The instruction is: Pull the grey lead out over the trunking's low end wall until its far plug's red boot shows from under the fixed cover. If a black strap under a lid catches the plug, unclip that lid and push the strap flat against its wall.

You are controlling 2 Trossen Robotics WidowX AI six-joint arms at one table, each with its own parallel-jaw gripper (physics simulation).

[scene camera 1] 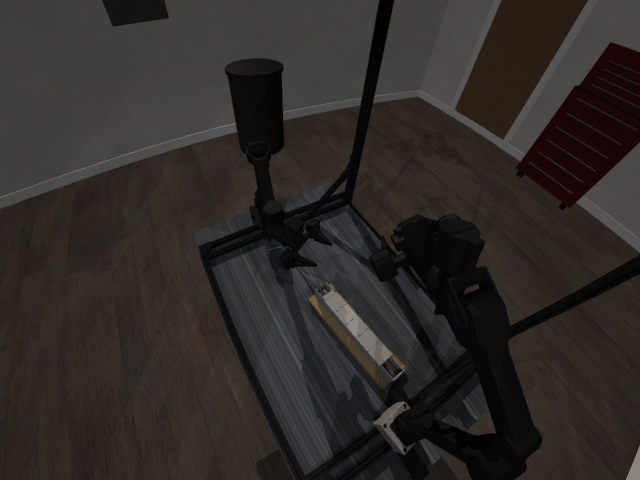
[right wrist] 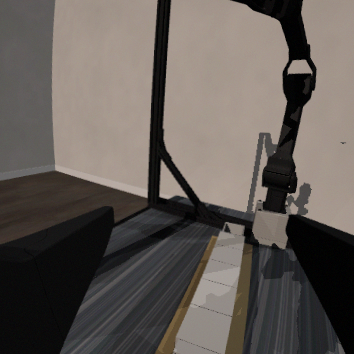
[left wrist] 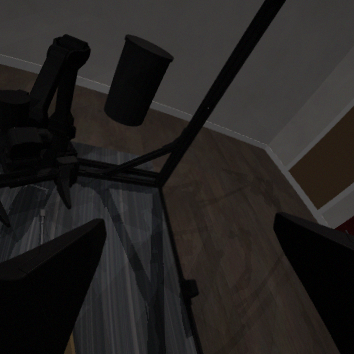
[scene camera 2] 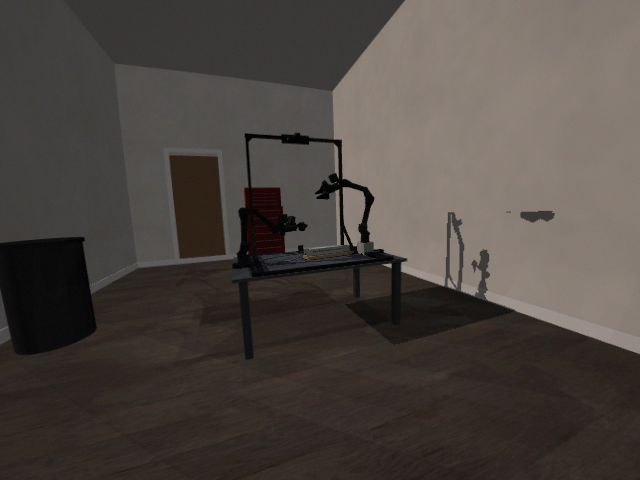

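Where they show: left gripper, fingertip midpoint: (left wrist: 190, 224) (scene camera 2: 315, 196); right gripper, fingertip midpoint: (scene camera 1: 324, 254) (right wrist: 202, 219) (left wrist: 41, 215); left arm's base at its link origin: (scene camera 1: 404, 427) (right wrist: 273, 207) (scene camera 2: 365, 242); right arm's base at its link origin: (left wrist: 59, 145) (scene camera 2: 242, 263).
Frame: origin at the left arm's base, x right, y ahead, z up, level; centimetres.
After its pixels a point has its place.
The trunking, with several white lids (scene camera 1: 354, 324) {x 9.2, y 32.5, z -2.2 cm} (right wrist: 214, 300) {x 9.0, y 38.1, z -2.2 cm}, lies on a yellow base (scene camera 1: 347, 345) {x 4.2, y 28.9, z -7.5 cm} (right wrist: 242, 312) {x 4.5, y 33.6, z -7.5 cm}. It also shows small in scene camera 2 (scene camera 2: 330, 253) {x 6.7, y 29.9, z -7.5 cm}. The grey lead (scene camera 1: 305, 275) {x 8.7, y 60.2, z -8.5 cm} (left wrist: 42, 227) {x 8.8, y 64.2, z -9.1 cm} runs out from its upper end in scene camera 1. A small red spot (scene camera 1: 386, 367) {x 9.7, y 15.1, z -6.5 cm} shows in the open bay at the lower end. My right gripper (scene camera 1: 323, 254) {x 9.2, y 51.6, z 16.8 cm} (scene camera 2: 300, 226) {x 9.2, y 51.6, z 16.8 cm} (left wrist: 41, 215) {x 9.2, y 51.6, z 16.8 cm} (right wrist: 202, 219) {x 9.2, y 51.6, z 16.8 cm} is open and empty, above the table near the lead's loose end. My left gripper (scene camera 2: 318, 195) {x 16.7, y 36.5, z 39.7 cm} (left wrist: 190, 224) {x 16.7, y 36.5, z 39.7 cm} is open, high above the table. Any strap is hidden.
A black frame (scene camera 1: 366, 103) {x 49.7, y 82.5, z 42.7 cm} (scene camera 2: 248, 170) {x 48.9, y 83.7, z 63.9 cm} rises from the table's edges. The left arm's white mount (scene camera 1: 385, 424) {x -3.8, y 4.3, z 0.3 cm} (right wrist: 270, 229) {x 0.0, y 5.0, z -4.8 cm} stands near the trunking's far end in the right wrist view. A black bin (scene camera 1: 258, 108) (left wrist: 136, 82) and a red tool chest (scene camera 1: 584, 124) stand beyond the table.
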